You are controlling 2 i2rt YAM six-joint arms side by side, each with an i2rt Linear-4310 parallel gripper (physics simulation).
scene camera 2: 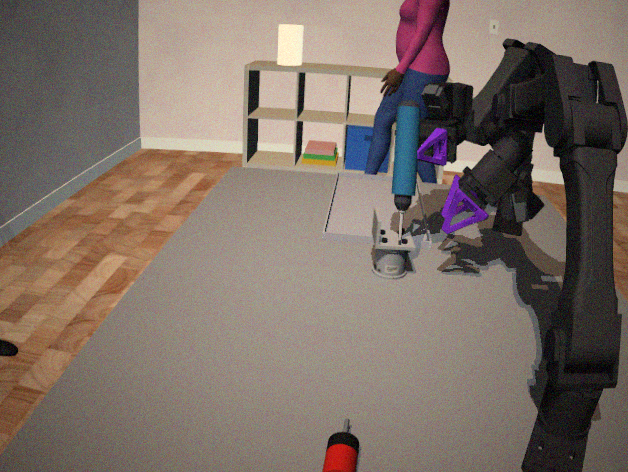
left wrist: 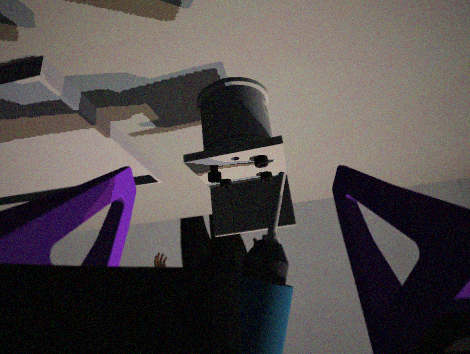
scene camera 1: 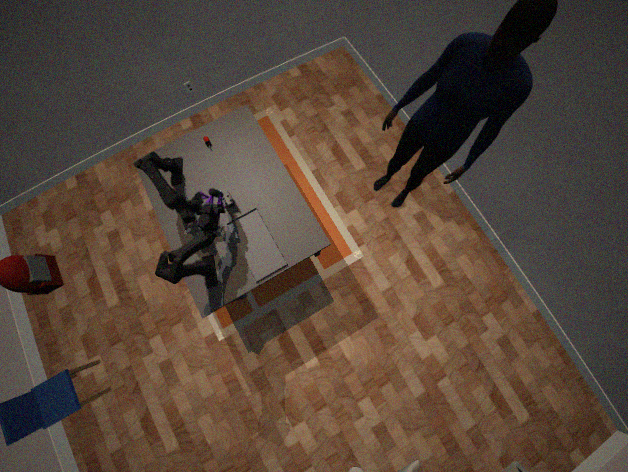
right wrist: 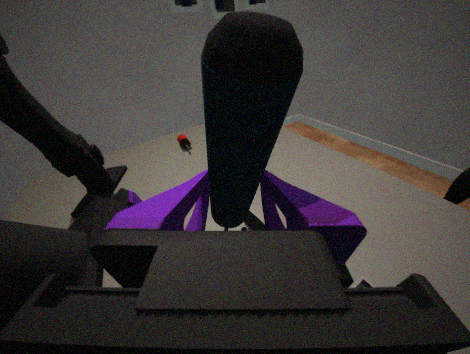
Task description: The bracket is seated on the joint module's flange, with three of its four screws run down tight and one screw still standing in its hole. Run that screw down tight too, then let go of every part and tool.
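Where they show: left gripper, between the fingertips: (scene camera 2: 443, 223) (left wrist: 234, 177); right gripper, between the fingertips: (scene camera 2: 406, 153) (right wrist: 235, 176); left arm's base, origin of its link: (scene camera 2: 561, 427) (scene camera 1: 177, 171) (right wrist: 104, 189); right arm's base, origin of its link: (scene camera 2: 509, 219) (scene camera 1: 210, 271).
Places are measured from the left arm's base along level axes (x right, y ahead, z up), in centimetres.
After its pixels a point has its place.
The grey joint module (scene camera 2: 389, 263) @[z 3.0, x 24.9, y 35.5 cm] (left wrist: 235, 112) @[z 3.1, x 28.6, y 33.6 cm] stands upright on the table, with the L-shaped bracket (scene camera 2: 391, 247) @[z 6.4, x 24.3, y 35.2 cm] (left wrist: 250, 207) @[z 9.0, x 26.3, y 38.9 cm] on its flange. Black screw heads show on the bracket. One screw (left wrist: 215, 173) @[z 7.3, x 30.1, y 35.2 cm] stands taller than the others in the left wrist view. My right gripper (scene camera 2: 420, 152) @[z 21.6, x 29.8, y 36.3 cm] (right wrist: 235, 176) @[z 21.6, x 29.8, y 36.3 cm] is shut on the blue screwdriver (scene camera 2: 405, 152) @[z 22.4, x 27.7, y 35.8 cm] (left wrist: 265, 315) @[z 17.0, x 28.4, y 33.6 cm] (right wrist: 245, 125) @[z 27.1, x 33.3, y 36.7 cm], held upright with its bit over the bracket between screw heads. Whether the bit touches a screw is unclear. My left gripper (scene camera 2: 447, 228) @[z 10.2, x 31.1, y 28.4 cm] (left wrist: 234, 177) @[z 10.2, x 31.1, y 28.4 cm] is open and empty, beside the bracket.
A red screwdriver (scene camera 1: 206, 139) @[z 3.3, x -19.8, y 21.9 cm] (scene camera 2: 340, 456) @[z 3.4, x -20.3, y 21.5 cm] (right wrist: 183, 140) @[z 3.2, x -17.3, y 22.2 cm] lies on the table, away from the module. A flat pale tray (scene camera 1: 261, 248) @[z 0.4, x 59.7, y 54.7 cm] (scene camera 2: 350, 213) @[z 0.4, x 48.1, y 54.5 cm] lies behind the module in scene camera 2. Both forearms are close together near the module. People stand beyond the table.
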